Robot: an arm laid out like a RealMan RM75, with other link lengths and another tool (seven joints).
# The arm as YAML. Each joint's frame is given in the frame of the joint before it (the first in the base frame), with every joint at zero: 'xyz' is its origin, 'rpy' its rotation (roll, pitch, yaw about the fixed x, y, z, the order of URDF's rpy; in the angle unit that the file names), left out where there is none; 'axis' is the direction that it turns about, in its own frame. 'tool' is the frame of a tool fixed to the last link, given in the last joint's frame.
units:
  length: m
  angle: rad
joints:
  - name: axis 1
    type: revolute
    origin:
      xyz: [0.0, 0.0, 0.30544]
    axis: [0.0, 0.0, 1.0]
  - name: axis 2
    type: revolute
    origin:
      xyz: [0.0, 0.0, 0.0]
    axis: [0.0, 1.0, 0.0]
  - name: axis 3
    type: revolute
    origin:
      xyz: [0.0, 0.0, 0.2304]
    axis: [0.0, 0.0, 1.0]
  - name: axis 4
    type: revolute
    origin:
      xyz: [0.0, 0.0, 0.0]
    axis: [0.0, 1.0, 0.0]
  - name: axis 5
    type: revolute
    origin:
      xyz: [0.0, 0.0, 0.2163]
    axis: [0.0, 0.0, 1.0]
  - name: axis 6
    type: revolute
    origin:
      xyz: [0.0, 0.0, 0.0]
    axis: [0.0, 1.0, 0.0]
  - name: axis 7
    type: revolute
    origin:
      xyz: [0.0, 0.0, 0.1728]
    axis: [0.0, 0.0, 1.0]
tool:
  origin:
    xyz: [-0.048, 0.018, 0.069]
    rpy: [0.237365, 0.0, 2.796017]
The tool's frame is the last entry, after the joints.
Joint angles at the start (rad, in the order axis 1, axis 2, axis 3, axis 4, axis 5, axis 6, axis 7):
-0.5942 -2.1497 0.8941 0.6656 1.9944 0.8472 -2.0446
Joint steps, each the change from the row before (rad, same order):
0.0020 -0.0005 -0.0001 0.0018 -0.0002 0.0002 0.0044
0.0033 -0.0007 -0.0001 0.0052 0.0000 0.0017 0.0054
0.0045 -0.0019 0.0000 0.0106 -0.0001 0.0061 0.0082
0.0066 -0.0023 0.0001 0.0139 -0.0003 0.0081 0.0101
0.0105 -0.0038 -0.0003 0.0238 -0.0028 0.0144 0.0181
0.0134 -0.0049 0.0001 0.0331 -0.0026 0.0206 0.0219
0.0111 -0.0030 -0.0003 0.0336 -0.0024 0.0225 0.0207
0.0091 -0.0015 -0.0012 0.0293 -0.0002 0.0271 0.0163
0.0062 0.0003 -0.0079 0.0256 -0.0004 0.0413 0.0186
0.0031 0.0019 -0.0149 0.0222 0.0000 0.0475 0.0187
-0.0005 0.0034 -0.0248 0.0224 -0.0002 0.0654 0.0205
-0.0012 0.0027 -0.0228 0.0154 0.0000 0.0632 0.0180
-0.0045 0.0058 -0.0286 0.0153 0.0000 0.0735 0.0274
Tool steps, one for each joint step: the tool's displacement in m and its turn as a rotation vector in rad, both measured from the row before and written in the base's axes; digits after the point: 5 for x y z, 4 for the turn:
-0.00061 -0.00019 0.00024 0.0010 0.0027 -0.0025
-0.00049 -0.00005 0.00084 0.0021 0.0037 -0.0048
0.00064 -0.00010 0.00122 0.0018 0.0041 -0.0111
0.00057 -0.00030 0.00168 0.0024 0.0050 -0.0134
0.00168 -0.00014 0.00313 0.0052 0.0070 -0.0241
0.00277 -0.00023 0.00434 0.0061 0.0095 -0.0330
0.00348 0.00033 0.00520 0.0063 0.0104 -0.0353
0.00359 -0.00094 0.00434 -0.0002 0.0077 -0.0330
0.00486 -0.00263 0.00411 -0.0082 0.0020 -0.0378
0.00508 -0.00296 0.00478 -0.0096 -0.0017 -0.0379
0.00722 -0.00439 0.00592 -0.0154 -0.0087 -0.0460
0.00651 -0.00587 0.00397 -0.0200 -0.0109 -0.0413
0.00698 -0.00625 0.00578 -0.0200 -0.0076 -0.0543

